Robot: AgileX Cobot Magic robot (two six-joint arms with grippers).
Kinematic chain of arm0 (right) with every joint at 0, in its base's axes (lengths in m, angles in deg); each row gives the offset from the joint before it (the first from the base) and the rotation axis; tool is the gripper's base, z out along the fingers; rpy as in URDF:
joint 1: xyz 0 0 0.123 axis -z
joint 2: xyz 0 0 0 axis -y
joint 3: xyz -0.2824 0 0.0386 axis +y
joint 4: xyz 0.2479 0 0.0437 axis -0.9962 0 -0.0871
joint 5: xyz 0 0 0 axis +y
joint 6: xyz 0.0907 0 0.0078 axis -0.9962 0 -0.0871
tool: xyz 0 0 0 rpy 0 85 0
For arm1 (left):
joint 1: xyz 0 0 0.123 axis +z
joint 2: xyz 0 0 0 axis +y
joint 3: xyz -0.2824 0 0.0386 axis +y
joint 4: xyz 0.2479 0 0.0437 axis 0.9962 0 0.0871
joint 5: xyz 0 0 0 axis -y
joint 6: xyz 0.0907 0 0.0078 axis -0.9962 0 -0.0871
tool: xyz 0 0 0 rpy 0 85 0
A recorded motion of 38 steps. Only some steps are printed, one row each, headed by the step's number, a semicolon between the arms.
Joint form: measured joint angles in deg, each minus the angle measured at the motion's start. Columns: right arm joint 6, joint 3, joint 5, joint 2, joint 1, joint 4; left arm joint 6, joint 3, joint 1, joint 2, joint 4, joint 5.
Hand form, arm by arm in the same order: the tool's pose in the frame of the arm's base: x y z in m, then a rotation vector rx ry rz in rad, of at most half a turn. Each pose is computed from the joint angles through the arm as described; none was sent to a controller.
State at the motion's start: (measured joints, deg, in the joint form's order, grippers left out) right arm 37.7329 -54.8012 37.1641 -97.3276 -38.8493 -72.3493; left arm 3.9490 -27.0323 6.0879 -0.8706 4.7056 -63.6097
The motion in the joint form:
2: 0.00 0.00 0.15 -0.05 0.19 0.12; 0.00 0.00 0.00 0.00 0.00 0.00
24: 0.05 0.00 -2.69 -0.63 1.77 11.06; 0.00 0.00 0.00 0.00 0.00 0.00
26: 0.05 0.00 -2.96 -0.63 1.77 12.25; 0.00 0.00 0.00 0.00 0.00 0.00
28: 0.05 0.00 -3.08 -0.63 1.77 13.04; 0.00 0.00 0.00 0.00 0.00 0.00
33: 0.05 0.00 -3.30 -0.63 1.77 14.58; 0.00 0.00 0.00 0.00 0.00 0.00
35: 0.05 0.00 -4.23 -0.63 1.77 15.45; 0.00 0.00 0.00 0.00 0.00 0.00
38: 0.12 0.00 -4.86 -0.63 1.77 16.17; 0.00 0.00 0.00 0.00 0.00 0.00
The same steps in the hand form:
2: 0.2277 0.2496 0.2051 -0.4925 2.6197 1.2296; -0.0069 0.0060 0.2656 -0.1899 2.0976 0.1218
24: 0.2373 0.2361 0.1938 -0.6433 2.6158 1.0095; -0.0069 0.0060 0.2656 -0.1899 2.0976 0.1218
26: 0.2376 0.2353 0.1931 -0.6641 2.6129 0.9876; -0.0069 0.0060 0.2656 -0.1899 2.0976 0.1218
28: 0.2377 0.2347 0.1926 -0.6785 2.6112 0.9739; -0.0069 0.0060 0.2656 -0.1899 2.0976 0.1218
33: 0.2379 0.2337 0.1917 -0.7067 2.6077 0.9473; -0.0069 0.0060 0.2656 -0.1899 2.0976 0.1218
35: 0.2393 0.2329 0.1912 -0.7132 2.5983 0.9220; -0.0069 0.0060 0.2656 -0.1899 2.0976 0.1218
38: 0.2402 0.2323 0.1908 -0.7216 2.5907 0.9026; -0.0069 0.0060 0.2656 -0.1899 2.0976 0.1218

